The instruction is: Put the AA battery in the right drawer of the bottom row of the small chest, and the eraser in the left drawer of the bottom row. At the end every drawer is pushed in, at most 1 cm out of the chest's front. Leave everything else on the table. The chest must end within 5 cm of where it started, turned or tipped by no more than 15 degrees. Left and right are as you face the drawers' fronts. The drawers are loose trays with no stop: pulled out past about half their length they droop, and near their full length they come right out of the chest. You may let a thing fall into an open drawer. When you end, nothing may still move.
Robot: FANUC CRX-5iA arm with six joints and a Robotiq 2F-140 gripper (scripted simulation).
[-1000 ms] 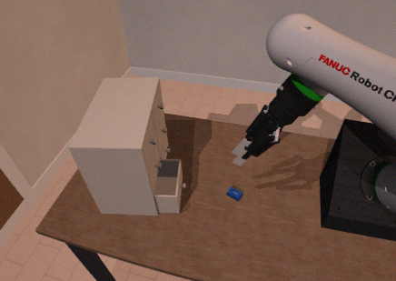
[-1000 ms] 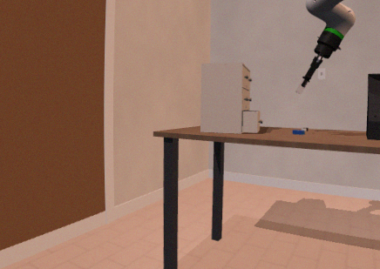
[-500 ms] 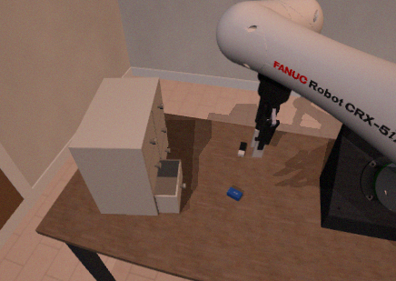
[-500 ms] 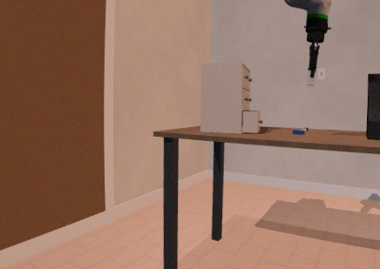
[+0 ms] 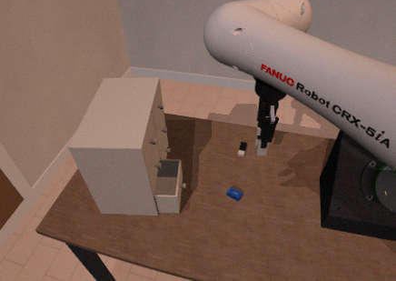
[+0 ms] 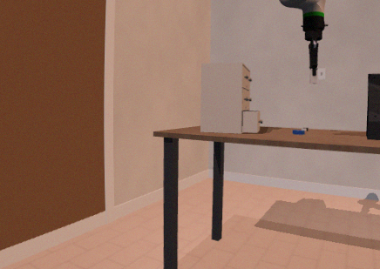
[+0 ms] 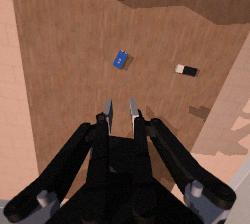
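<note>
Right now the eraser is 50 mm ahead of my hand, 190 mm to the right of it and 260 mm below it. The rest, counted from my hand: orange AA battery 400 mm ahead, 60 mm to the right, 250 mm below; blue AA battery 70 mm ahead, 10 mm to the left, 250 mm below.
</note>
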